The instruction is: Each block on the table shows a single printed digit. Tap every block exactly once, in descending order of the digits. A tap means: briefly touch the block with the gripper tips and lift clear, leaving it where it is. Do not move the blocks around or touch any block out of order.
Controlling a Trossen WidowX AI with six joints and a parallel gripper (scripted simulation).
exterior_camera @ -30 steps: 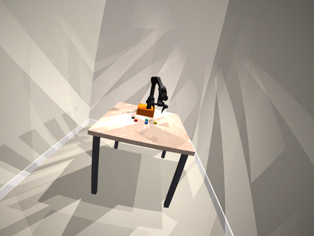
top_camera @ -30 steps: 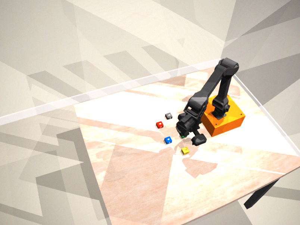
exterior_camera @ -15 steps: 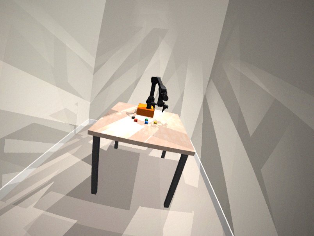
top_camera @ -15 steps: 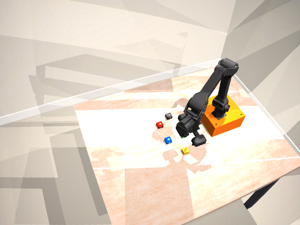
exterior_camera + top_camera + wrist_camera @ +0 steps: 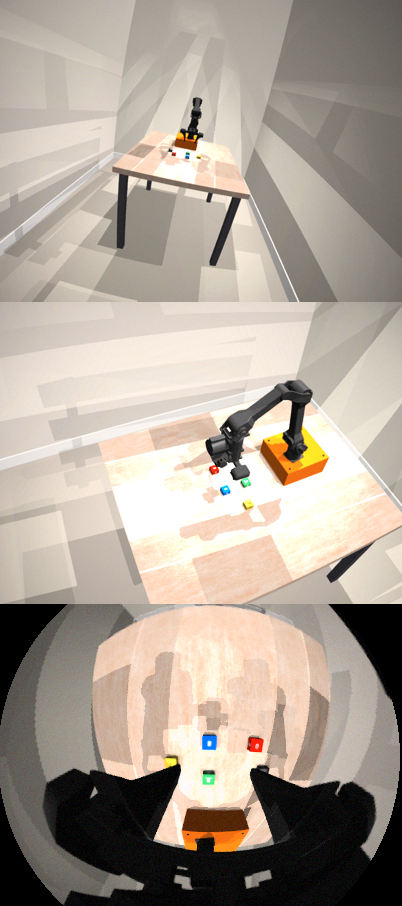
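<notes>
Right now my gripper tip is 120 mm above the green block, 90 mm past it and 20 mm to the right of it. The rest, counted from my gripper tip: blue block: 120 mm below, 10 mm ahead; then yellow block: 120 mm below, 110 mm to the left, 30 mm behind; then red block: 120 mm below, 110 mm to the right, 10 mm behind.
</notes>
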